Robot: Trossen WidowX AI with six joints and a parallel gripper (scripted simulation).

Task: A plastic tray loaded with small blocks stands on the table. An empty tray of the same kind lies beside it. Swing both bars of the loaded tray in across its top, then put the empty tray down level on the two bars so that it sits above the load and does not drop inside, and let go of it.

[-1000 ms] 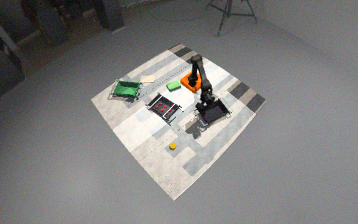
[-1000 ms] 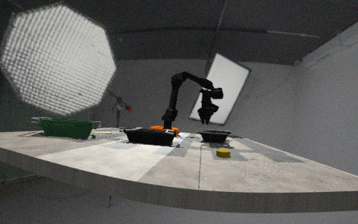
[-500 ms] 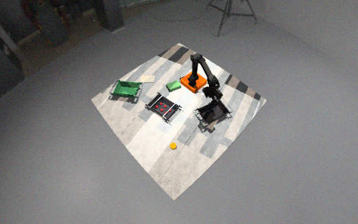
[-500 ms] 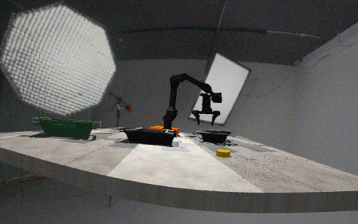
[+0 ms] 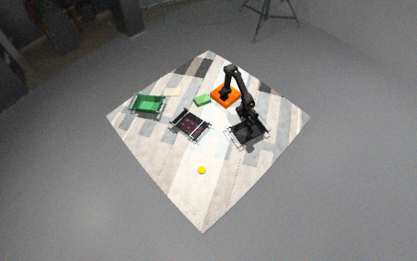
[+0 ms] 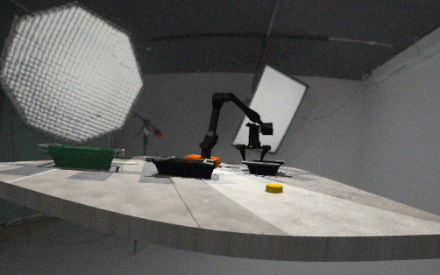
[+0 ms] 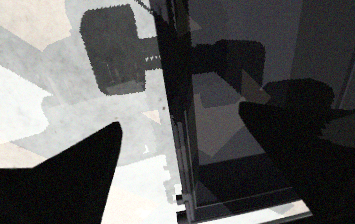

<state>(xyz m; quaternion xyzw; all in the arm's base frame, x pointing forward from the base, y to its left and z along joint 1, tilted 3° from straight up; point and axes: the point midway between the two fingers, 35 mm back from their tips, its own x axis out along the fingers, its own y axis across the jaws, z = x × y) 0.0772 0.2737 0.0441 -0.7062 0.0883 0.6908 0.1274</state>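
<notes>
My gripper tip is 7 cm to the right of the black tray and 2 cm short of it. Round my gripper tip: light green block: 40 cm to the right, 5 cm ahead, 3 cm below; then yellow disc: 48 cm ahead, 4 cm to the left, 4 cm below.
</notes>
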